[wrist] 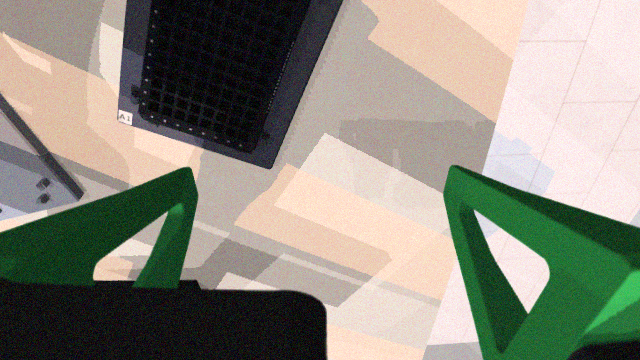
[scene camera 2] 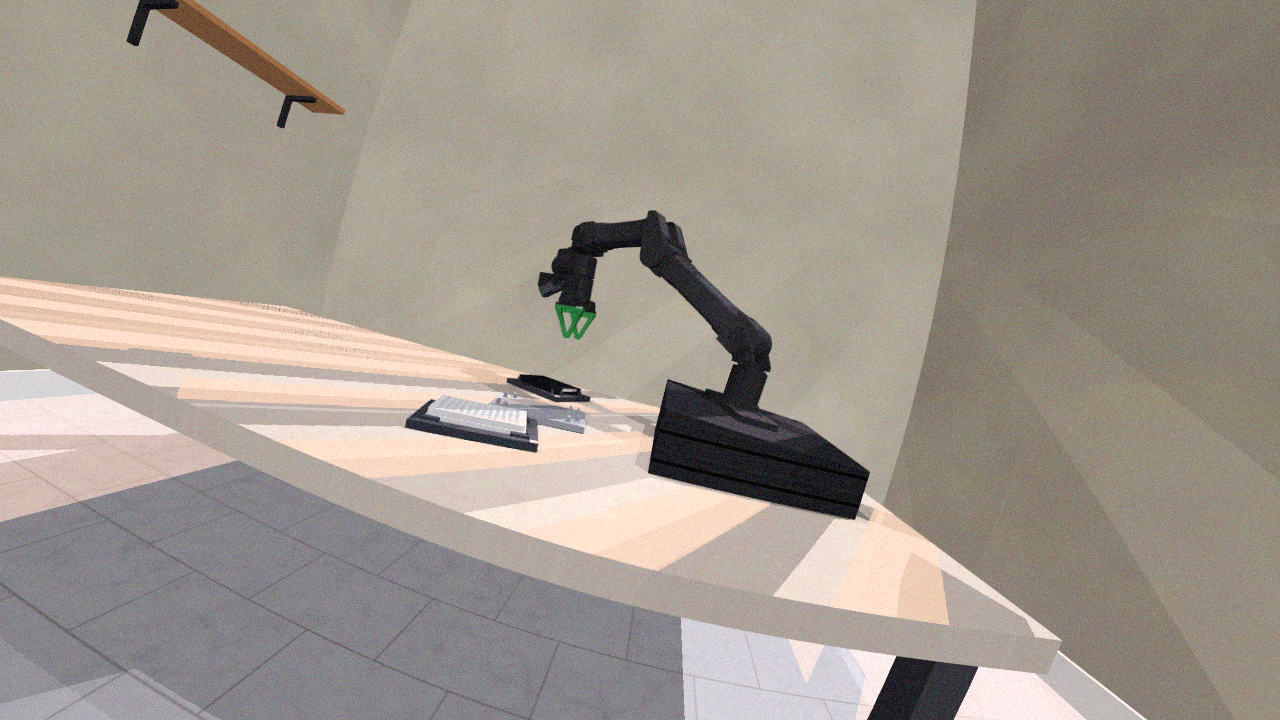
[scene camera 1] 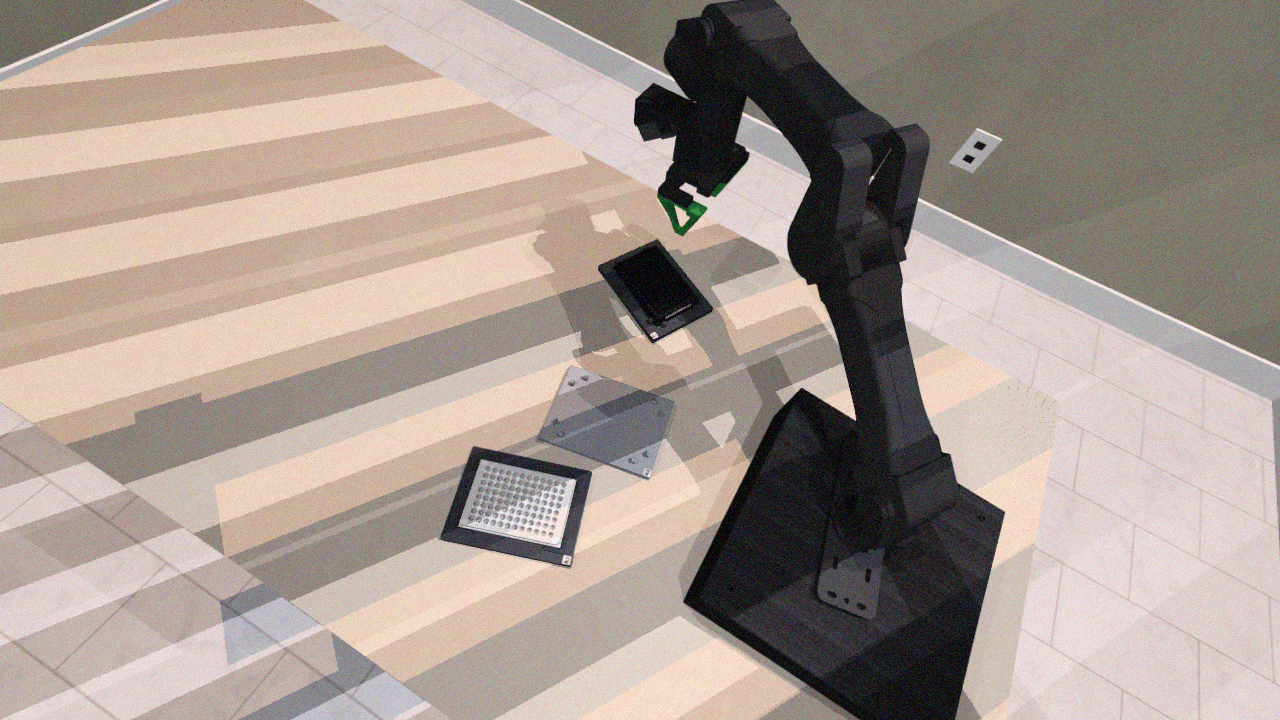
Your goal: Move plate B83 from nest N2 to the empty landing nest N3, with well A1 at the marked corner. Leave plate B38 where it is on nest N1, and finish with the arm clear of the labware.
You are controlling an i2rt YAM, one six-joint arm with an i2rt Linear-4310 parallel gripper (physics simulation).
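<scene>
A black well plate [scene camera 1: 657, 279] [scene camera 2: 554, 386] [wrist: 215, 65] sits in a dark nest [scene camera 1: 625, 291] [wrist: 300, 65] whose A1 tag [wrist: 125, 118] is at one corner. A white well plate [scene camera 1: 519, 501] [scene camera 2: 478, 413] sits in another dark nest [scene camera 1: 510, 545] [scene camera 2: 465, 437]. Between them lies the empty silver nest [scene camera 1: 608, 425] [scene camera 2: 559, 416] [wrist: 20, 180] with small corner posts. Plate and nest codes are not readable. My gripper [scene camera 1: 696, 214] [scene camera 2: 573, 336] [wrist: 320, 180] is open and empty, raised above the table beyond the black plate in scene camera 1, offset from it.
The arm's dark base block [scene camera 1: 760, 582] [scene camera 2: 751, 465] stands on the striped table [scene camera 1: 268, 358] [scene camera 2: 572, 546], to the right of the nests in both scene views. A wall shelf [scene camera 2: 259, 58] is high at the upper left in scene camera 2.
</scene>
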